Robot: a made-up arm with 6 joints.
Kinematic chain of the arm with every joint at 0, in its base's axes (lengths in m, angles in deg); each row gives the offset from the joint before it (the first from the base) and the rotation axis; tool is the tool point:
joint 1: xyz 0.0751 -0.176 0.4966 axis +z
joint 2: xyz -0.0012 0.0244 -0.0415 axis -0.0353 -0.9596 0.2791
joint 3: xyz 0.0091 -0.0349 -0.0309 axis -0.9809 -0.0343 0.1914
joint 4: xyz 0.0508 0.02 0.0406 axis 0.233 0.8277 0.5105
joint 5: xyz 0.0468 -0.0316 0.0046 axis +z
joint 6: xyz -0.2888 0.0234 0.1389 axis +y
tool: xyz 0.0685 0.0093 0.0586
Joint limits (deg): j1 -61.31..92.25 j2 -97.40..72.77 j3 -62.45..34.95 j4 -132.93..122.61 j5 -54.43..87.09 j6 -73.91..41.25
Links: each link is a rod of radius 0.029 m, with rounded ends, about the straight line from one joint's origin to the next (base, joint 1, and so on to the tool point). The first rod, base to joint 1, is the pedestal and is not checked.
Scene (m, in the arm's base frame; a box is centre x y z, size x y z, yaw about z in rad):
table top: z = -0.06
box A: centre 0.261 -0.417 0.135 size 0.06 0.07 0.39 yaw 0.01
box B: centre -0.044 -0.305 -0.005 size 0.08 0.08 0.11 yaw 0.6
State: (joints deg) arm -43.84 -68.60 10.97 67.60 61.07 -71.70
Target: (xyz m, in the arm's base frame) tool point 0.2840 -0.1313 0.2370
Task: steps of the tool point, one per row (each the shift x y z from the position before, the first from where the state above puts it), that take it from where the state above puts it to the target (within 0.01 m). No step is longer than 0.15 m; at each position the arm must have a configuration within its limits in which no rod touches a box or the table.
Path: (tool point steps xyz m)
1: 0.0895 -0.0147 0.0560
2: 0.0904 0.0187 0.0449
3: 0.0792 0.0473 0.0316
4: 0.0593 0.0673 0.0183
5: 0.0584 0.0880 -0.0654
6: 0.0082 0.1025 -0.0658
7: -0.0436 0.0952 -0.0585

